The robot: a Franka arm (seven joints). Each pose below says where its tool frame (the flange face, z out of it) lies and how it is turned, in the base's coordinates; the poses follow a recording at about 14 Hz.
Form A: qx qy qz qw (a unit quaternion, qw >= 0); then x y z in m.
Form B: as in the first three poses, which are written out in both.
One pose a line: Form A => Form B
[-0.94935 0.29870 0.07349 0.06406 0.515 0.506 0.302] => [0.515 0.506 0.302 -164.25 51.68 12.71]
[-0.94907 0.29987 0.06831 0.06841 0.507 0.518 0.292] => [0.507 0.518 0.292 -163.77 51.75 11.79]
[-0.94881 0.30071 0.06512 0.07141 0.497 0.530 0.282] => [0.497 0.530 0.282 -163.43 51.80 11.22]
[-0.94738 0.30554 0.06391 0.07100 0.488 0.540 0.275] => [0.488 0.540 0.275 -163.23 52.64 11.01]
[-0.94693 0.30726 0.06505 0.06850 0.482 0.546 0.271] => [0.482 0.546 0.271 -163.39 53.02 11.22]
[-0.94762 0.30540 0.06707 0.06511 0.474 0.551 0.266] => [0.474 0.551 0.266 -163.84 52.80 11.60]
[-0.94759 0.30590 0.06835 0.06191 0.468 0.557 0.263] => [0.468 0.557 0.263 -164.15 52.99 11.84]
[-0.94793 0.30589 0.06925 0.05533 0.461 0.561 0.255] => [0.461 0.561 0.255 -164.87 53.20 12.04]
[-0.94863 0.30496 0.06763 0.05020 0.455 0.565 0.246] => [0.455 0.565 0.246 -165.50 53.21 11.80]
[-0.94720 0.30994 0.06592 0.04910 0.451 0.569 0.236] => [0.451 0.569 0.236 -165.36 54.11 11.51]
